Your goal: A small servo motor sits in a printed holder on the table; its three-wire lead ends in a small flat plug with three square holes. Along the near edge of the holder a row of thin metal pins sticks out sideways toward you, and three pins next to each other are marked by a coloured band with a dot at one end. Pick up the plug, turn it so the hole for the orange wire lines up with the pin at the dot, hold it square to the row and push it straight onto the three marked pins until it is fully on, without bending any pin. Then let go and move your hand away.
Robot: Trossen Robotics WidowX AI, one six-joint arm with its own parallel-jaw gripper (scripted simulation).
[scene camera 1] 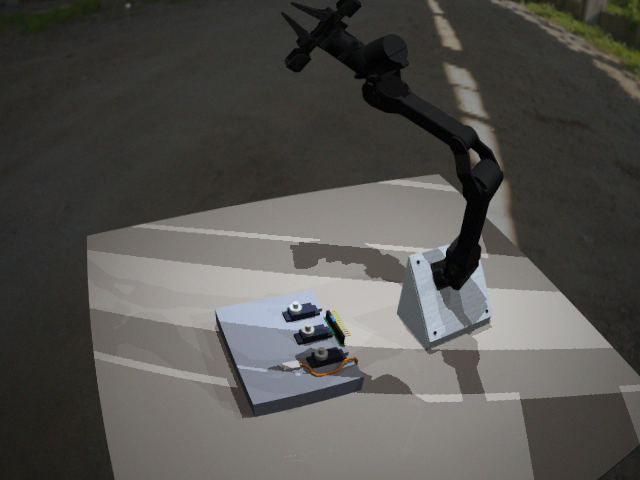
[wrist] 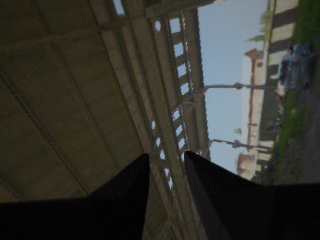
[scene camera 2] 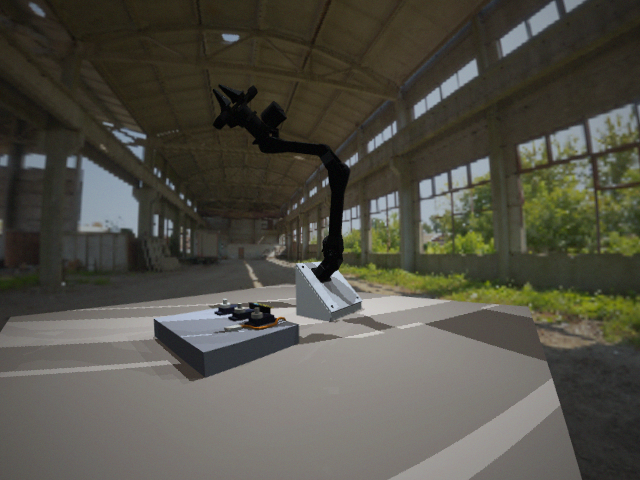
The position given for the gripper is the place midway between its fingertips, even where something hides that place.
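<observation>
The gripper (scene camera 2: 216,87) appears in the scene, and the wrist view takes in the gripper (wrist: 166,158) as well. With it there is a grey printed holder (scene camera 1: 258,339), and scene camera 2 likewise has the holder (scene camera 2: 198,338).
</observation>
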